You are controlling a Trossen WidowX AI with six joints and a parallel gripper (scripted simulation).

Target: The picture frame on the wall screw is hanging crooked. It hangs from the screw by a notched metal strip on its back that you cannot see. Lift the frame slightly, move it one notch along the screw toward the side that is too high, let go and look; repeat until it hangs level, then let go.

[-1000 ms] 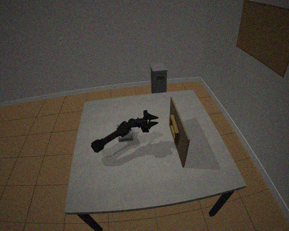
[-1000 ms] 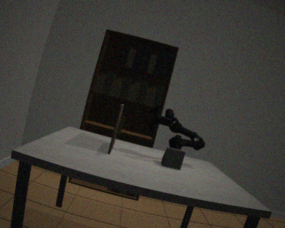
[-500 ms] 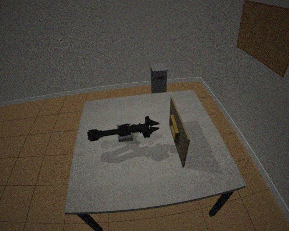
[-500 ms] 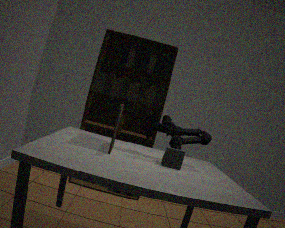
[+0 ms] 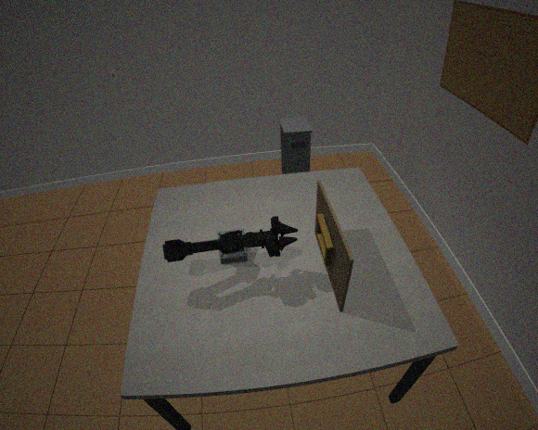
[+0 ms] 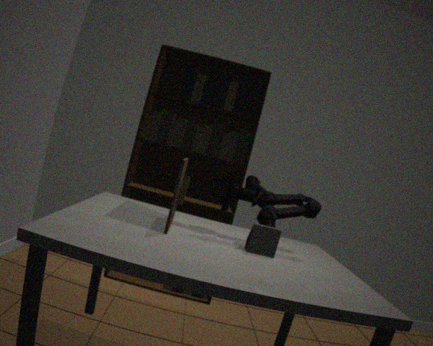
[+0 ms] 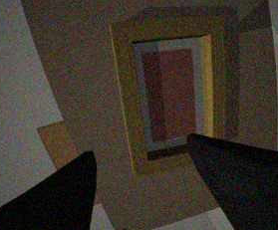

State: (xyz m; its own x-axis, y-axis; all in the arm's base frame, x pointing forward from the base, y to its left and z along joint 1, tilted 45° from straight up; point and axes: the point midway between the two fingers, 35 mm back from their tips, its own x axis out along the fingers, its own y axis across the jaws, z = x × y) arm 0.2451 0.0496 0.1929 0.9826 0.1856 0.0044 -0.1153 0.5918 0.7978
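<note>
My gripper tip is 120 mm short of the picture frame, 20 mm to the right of it and 50 mm above it. Round my gripper tip: brown wall panel: 130 mm ahead, 10 mm to the left, 70 mm below.
</note>
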